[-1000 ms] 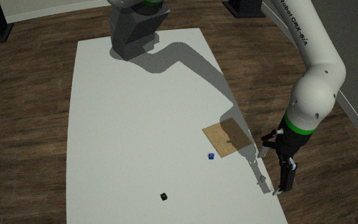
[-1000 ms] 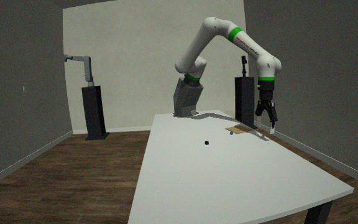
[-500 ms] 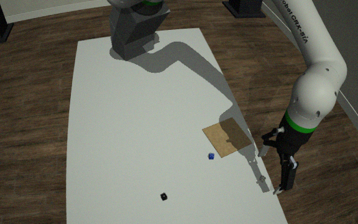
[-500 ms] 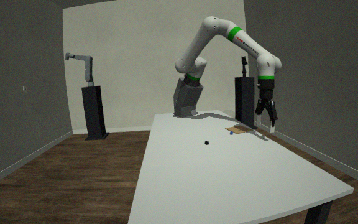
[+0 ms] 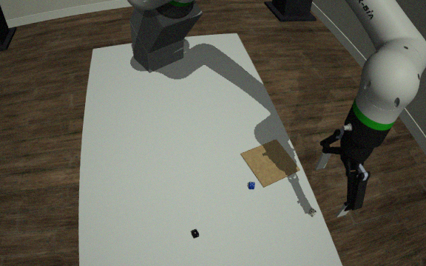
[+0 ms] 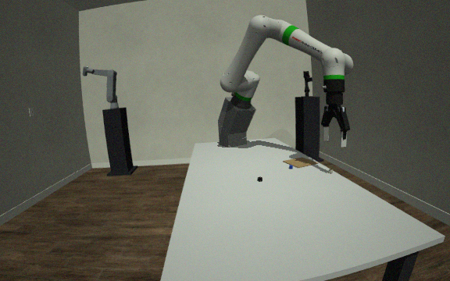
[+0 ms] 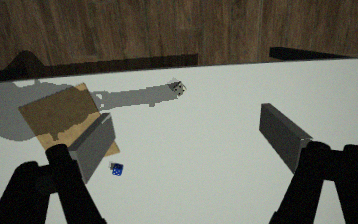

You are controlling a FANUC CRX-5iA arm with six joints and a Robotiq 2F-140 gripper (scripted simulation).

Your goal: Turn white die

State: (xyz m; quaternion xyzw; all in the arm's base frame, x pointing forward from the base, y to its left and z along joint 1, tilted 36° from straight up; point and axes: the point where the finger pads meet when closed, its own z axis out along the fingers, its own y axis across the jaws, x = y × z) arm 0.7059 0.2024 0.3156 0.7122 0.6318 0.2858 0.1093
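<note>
My hand is 10 mm past the white die and 140 mm above it. The rest, counted from my hand: blue die (140 mm behind, 150 mm to the right, 140 mm below); black die (30 mm behind, 340 mm to the right, 140 mm below); brown mat (220 mm behind, 60 mm to the right, 150 mm below).
</note>
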